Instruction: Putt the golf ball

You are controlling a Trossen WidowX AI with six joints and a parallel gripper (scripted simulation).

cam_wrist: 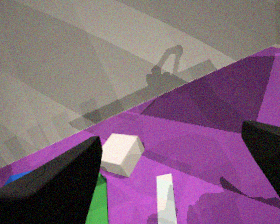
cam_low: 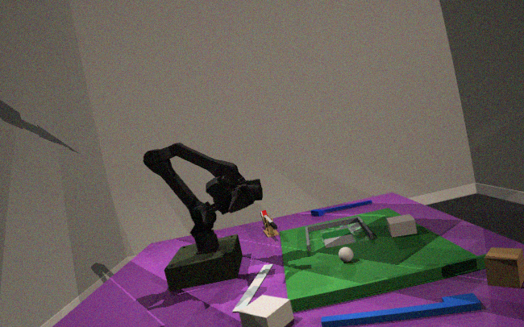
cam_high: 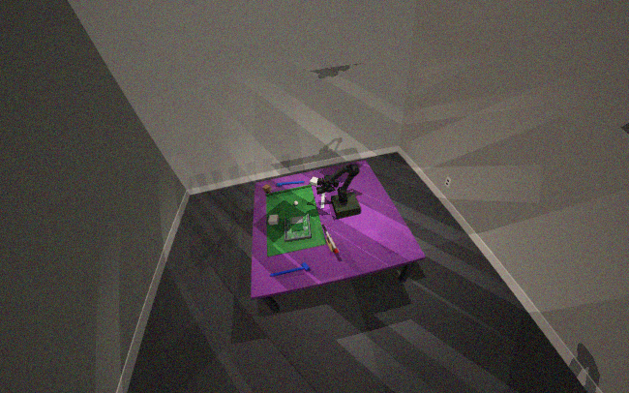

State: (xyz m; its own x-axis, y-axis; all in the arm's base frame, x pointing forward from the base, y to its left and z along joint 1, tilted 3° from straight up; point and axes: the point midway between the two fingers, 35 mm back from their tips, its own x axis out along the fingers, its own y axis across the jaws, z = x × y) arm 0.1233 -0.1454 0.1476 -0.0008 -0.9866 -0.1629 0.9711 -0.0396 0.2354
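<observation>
My gripper tip is now 6 cm short of the white strip, 2 cm to the right of it and 21 cm above it. Also, from my gripper tip: white golf ball: 32 cm ahead, 8 cm to the left, 19 cm below; then grey frame: 30 cm ahead, 38 cm to the left, 21 cm below; then green mat: 36 cm ahead, 23 cm to the left, 21 cm below.
</observation>
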